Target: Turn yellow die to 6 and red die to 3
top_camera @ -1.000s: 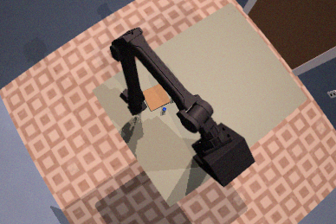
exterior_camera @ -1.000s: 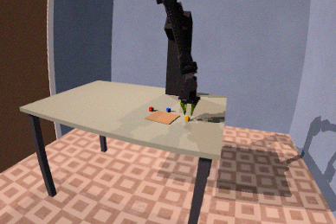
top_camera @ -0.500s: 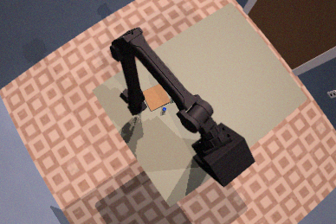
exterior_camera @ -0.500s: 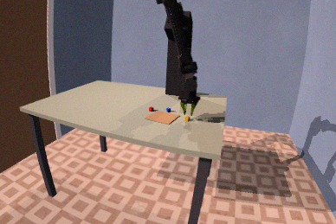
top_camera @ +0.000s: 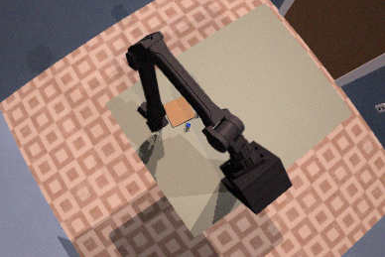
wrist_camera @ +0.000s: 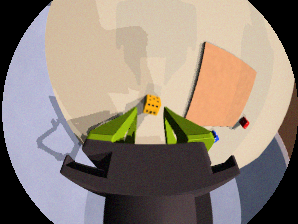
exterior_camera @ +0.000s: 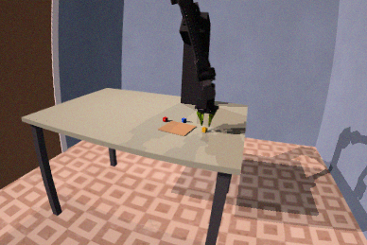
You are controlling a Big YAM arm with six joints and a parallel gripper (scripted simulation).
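Right now the yellow die is 30 mm below my hand. Round my hand: red die 30 mm ahead, 230 mm to the right, 30 mm below; then blue die 40 mm behind, 160 mm to the right, 30 mm below; then orange mat 60 mm ahead, 120 mm to the right, 40 mm below.
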